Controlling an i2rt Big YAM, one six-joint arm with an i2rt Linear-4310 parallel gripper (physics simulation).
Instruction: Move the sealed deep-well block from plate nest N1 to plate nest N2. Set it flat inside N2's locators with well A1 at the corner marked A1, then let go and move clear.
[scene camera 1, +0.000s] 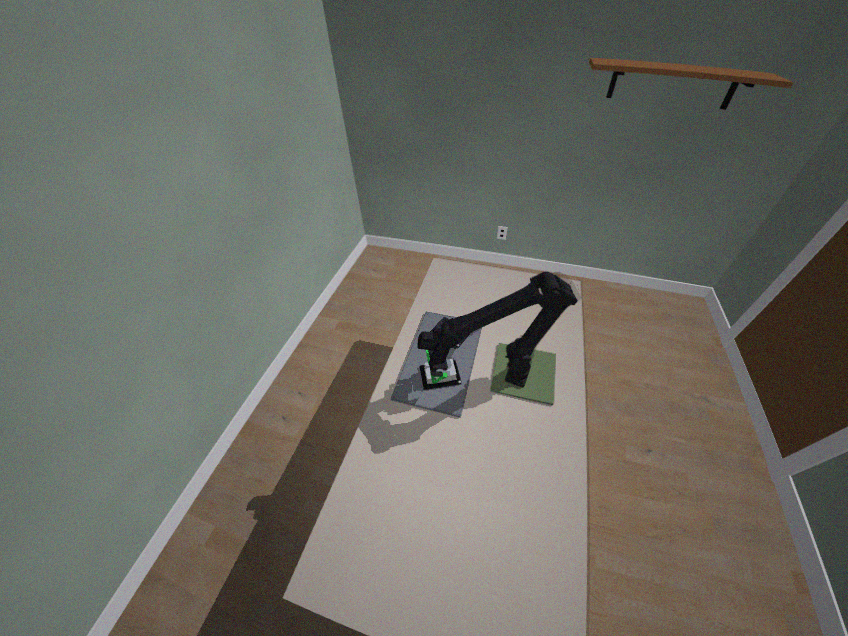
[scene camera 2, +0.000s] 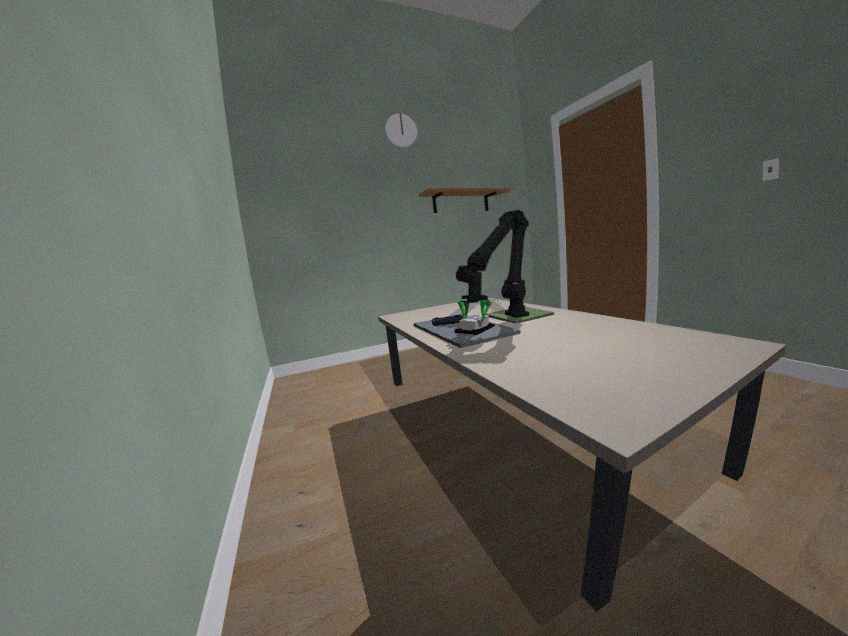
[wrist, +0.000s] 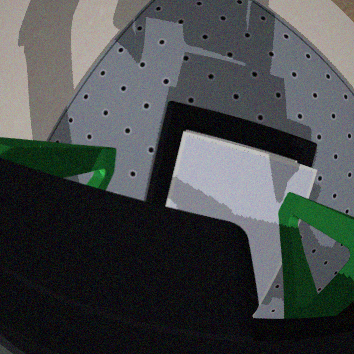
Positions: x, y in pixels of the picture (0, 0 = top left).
Scene:
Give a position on a grey perforated plate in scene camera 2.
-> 444, 330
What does the gripper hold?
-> Nothing.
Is the gripper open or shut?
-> Open.

